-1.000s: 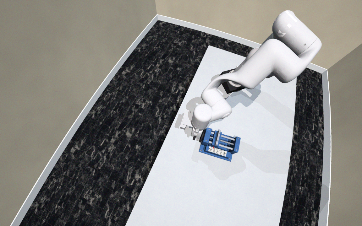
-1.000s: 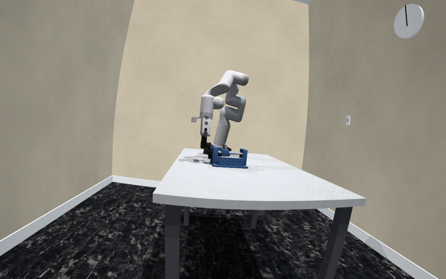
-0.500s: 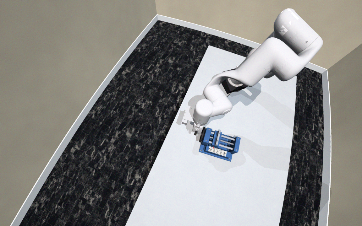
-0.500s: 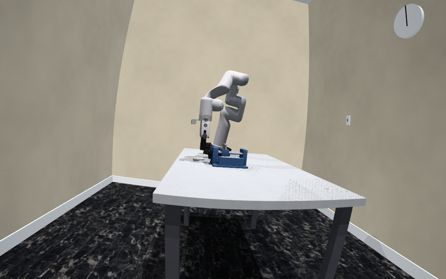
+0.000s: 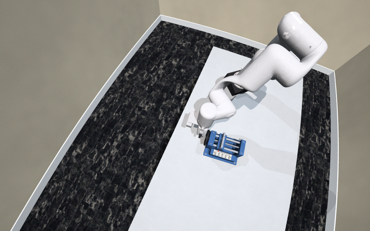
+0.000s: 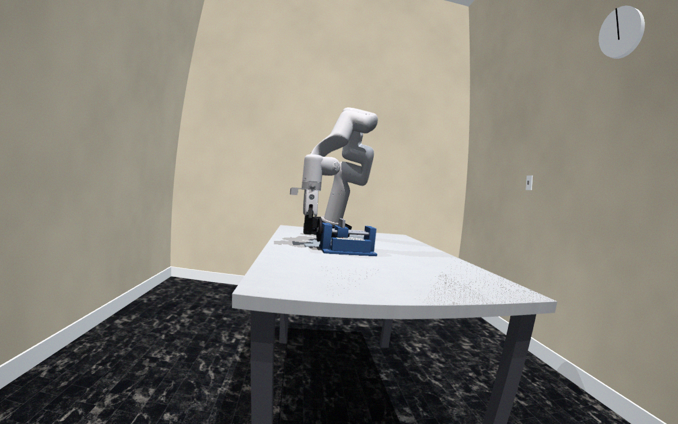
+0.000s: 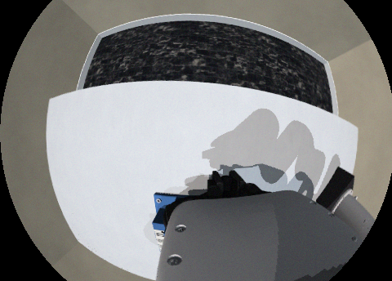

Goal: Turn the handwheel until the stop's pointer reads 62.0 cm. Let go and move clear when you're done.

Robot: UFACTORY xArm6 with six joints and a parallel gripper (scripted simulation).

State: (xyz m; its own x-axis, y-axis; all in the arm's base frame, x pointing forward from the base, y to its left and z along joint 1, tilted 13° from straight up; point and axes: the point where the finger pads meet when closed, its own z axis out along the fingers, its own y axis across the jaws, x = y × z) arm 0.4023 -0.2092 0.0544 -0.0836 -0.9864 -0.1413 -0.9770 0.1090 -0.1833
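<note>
The handwheel is 2 cm to the left of my hand and 1 cm ahead of it. The rest, counted from my hand: stop: 12 cm to the left, 5 cm ahead, 2 cm above.
</note>
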